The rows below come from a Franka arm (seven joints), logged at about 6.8 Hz.
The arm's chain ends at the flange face. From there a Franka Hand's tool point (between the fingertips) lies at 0.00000 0.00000 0.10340 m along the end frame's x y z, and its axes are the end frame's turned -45 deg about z.
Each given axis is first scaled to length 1.
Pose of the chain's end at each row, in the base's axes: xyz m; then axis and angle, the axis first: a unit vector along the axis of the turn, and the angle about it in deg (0 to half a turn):
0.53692, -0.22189, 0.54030, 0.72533, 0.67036, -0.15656, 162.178
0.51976, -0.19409, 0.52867, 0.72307, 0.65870, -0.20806, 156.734
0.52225, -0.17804, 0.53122, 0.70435, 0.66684, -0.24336, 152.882
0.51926, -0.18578, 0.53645, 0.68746, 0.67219, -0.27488, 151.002
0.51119, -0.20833, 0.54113, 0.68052, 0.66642, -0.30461, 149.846
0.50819, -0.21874, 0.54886, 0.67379, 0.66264, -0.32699, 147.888
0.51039, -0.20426, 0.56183, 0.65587, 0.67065, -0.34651, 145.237
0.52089, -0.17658, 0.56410, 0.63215, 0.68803, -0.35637, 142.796
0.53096, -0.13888, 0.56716, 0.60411, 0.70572, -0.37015, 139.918
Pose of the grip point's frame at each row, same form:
0.53521, -0.26603, 0.44681, 0.41004, 0.88922, -0.20289, 170.372
0.51682, -0.25081, 0.44227, 0.40982, 0.87221, -0.26701, 167.564
0.52018, -0.24295, 0.45076, 0.38761, 0.86786, -0.31077, 165.515
0.51633, -0.25606, 0.46066, 0.36896, 0.86321, -0.34458, 165.123
0.50584, -0.28282, 0.46961, 0.36381, 0.85294, -0.37434, 165.320
0.50253, -0.29716, 0.48170, 0.35782, 0.84386, -0.39983, 164.451
0.50713, -0.28670, 0.49950, 0.33713, 0.84027, -0.42460, 162.810
0.52206, -0.26165, 0.50533, 0.30823, 0.84335, -0.44018, 160.952
0.53713, -0.22678, 0.51305, 0.27529, 0.84404, -0.46023, 158.849

